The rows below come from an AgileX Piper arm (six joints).
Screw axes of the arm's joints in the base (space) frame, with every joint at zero. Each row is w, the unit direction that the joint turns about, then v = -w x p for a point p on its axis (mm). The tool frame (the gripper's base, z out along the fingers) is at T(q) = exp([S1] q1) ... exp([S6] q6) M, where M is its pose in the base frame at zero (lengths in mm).
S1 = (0, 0, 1, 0.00, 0.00, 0.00)
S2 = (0, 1, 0, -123.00, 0.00, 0.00)
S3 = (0, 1, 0, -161.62, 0.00, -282.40)
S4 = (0.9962, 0, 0.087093, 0.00, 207.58, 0.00)
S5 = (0, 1, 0, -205.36, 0.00, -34.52)
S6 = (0.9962, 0, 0.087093, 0.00, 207.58, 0.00)
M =
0.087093 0 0.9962 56.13
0 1 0 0.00
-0.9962 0 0.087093 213.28
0 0 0 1
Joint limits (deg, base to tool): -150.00..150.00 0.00..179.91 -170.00..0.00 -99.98..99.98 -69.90..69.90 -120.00..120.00
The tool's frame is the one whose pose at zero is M.
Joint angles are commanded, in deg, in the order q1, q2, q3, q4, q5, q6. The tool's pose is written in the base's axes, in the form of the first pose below.
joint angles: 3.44, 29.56, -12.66, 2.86, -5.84, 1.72
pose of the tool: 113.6 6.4 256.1 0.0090 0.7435 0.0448 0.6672
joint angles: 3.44, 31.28, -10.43, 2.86, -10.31, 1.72
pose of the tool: 116.3 6.2 246.5 0.0101 0.7405 0.0434 0.6706
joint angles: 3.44, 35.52, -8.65, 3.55, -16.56, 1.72
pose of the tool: 123.9 5.8 237.0 0.0168 0.7391 0.0438 0.6720
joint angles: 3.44, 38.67, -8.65, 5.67, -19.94, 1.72
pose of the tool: 130.7 4.8 235.3 0.0346 0.7375 0.0493 0.6727
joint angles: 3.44, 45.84, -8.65, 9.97, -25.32, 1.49
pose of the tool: 145.0 2.0 226.1 0.0707 0.7467 0.0527 0.6593
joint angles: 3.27, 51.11, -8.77, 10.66, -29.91, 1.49
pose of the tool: 155.4 0.5 220.0 0.0794 0.7495 0.0456 0.6556
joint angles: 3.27, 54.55, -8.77, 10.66, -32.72, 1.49
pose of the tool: 161.7 0.1 214.9 0.0802 0.7531 0.0404 0.6517
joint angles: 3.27, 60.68, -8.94, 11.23, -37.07, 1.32
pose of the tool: 172.5 -0.8 204.6 0.0847 0.7621 0.0310 0.6411
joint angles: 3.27, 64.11, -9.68, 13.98, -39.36, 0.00
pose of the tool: 180.0 -3.7 200.7 0.0999 0.7639 0.0195 0.6372
